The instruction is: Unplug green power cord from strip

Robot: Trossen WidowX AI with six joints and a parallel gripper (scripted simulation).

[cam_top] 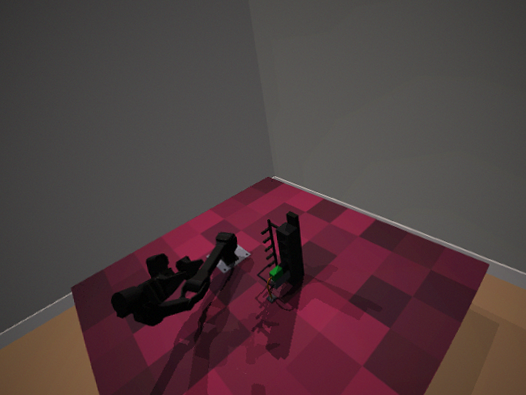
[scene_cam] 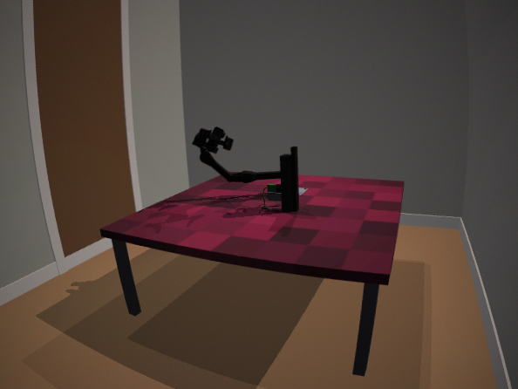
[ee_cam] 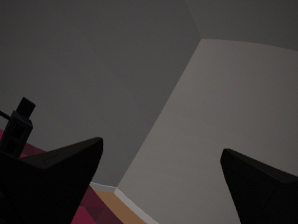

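My gripper tip is now 280 mm to the right of the green plug, 260 mm above it and 40 mm past it.
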